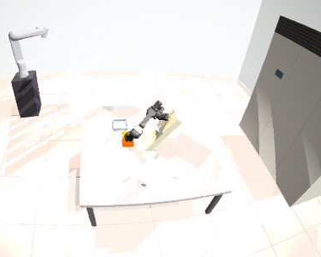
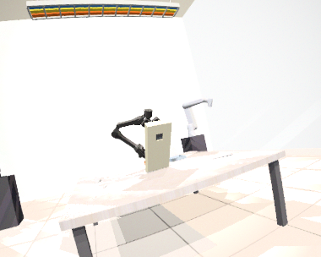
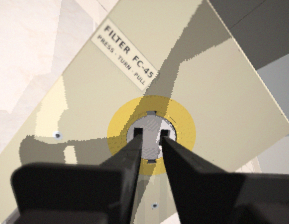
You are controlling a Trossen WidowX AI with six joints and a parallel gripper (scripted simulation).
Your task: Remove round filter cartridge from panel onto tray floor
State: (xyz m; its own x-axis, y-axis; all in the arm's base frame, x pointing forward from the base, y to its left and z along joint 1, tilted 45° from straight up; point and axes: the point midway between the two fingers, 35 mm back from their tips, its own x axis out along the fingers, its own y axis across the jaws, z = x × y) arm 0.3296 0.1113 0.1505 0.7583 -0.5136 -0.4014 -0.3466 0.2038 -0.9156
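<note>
My gripper tip is now 10 mm short of the white round filter cartridge and 10 mm above it. The rest, counted from my gripper tip: shallow bluish tray (370 mm behind, 310 mm to the left, 270 mm below).
</note>
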